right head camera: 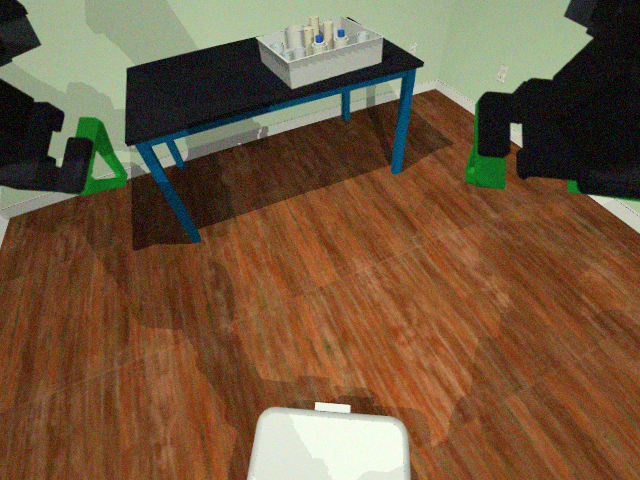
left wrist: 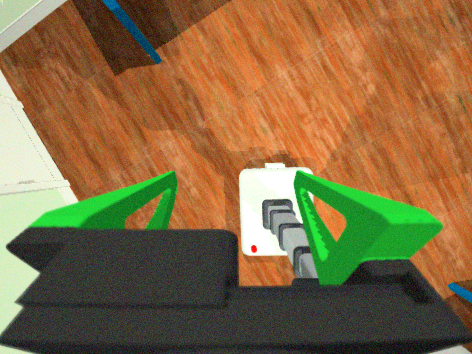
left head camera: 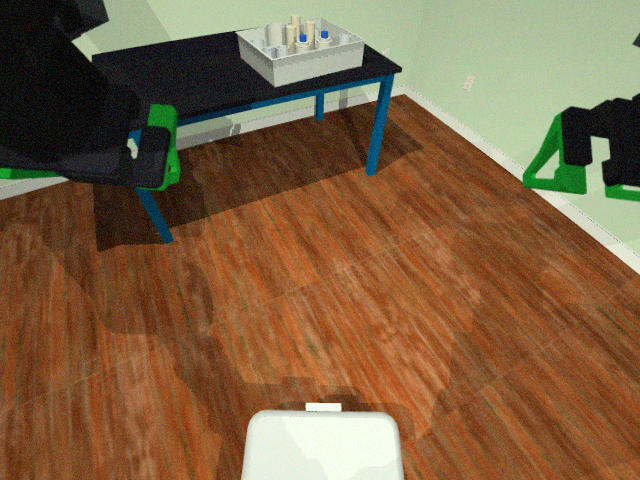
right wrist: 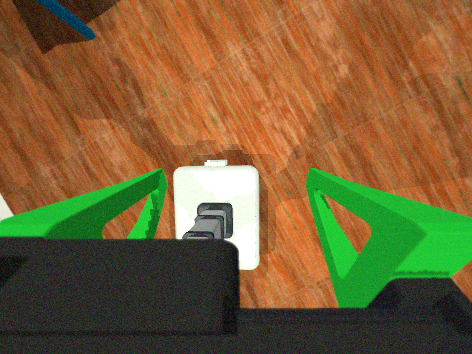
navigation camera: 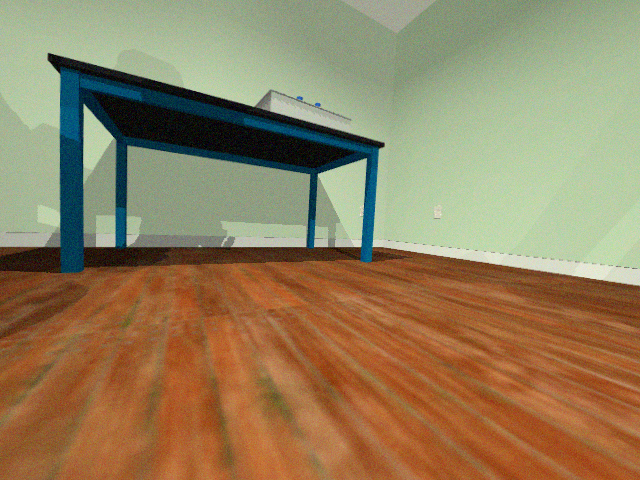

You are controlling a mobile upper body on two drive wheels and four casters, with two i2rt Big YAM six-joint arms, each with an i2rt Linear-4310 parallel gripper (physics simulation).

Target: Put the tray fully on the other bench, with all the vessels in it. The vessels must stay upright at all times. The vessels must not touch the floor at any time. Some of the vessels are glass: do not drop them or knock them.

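Frame: origin at the left arm's base, x left, y back, z up, level; metres.
Seen in the pictures: left gripper, fingertip midpoint: (right head camera: 86,178) (left wrist: 235,177) (left head camera: 130,171); right gripper, fingertip midpoint: (right head camera: 518,180) (left head camera: 566,186) (right wrist: 236,176).
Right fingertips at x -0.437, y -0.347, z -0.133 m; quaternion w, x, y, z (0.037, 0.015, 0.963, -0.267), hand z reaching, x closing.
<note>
Pixels of each thing's top centre, then the offset from my right fingertips to it.
- light grey tray at its top centre: (left head camera: 300,35) (right head camera: 317,36) (navigation camera: 297,118) dy -1.591, dx +0.368, dz -0.385 m
- wide pale vessel at its top centre: (left head camera: 276,25) (right head camera: 295,28) dy -1.672, dx +0.497, dz -0.366 m
The light grey tray (left head camera: 320,66) (right head camera: 338,68) (navigation camera: 310,112) stands at the right end of a black-topped bench (left head camera: 180,77) (right head camera: 191,87) (navigation camera: 217,136) with blue legs. Inside it stand upright vessels: tall beige cylinders (left head camera: 309,32) (right head camera: 328,33), two blue-capped bottles (left head camera: 302,45) (right head camera: 318,45), a wide pale vessel (left head camera: 275,35) and several small clear ones, partly hidden by the wall. The other bench is not identifiable in the head views. My left gripper (left wrist: 235,177) and right gripper (right wrist: 236,170) are open and empty, held up in front of me, well short of the tray.
My white base (left head camera: 323,444) (right head camera: 330,444) (left wrist: 255,182) (right wrist: 215,185) is at the bottom of the head views. Walls meet in a corner behind the bench's right end. A blue leg (left wrist: 462,292) shows at the lower right edge of the left wrist view. Wood floor lies between me and the tray's bench.
</note>
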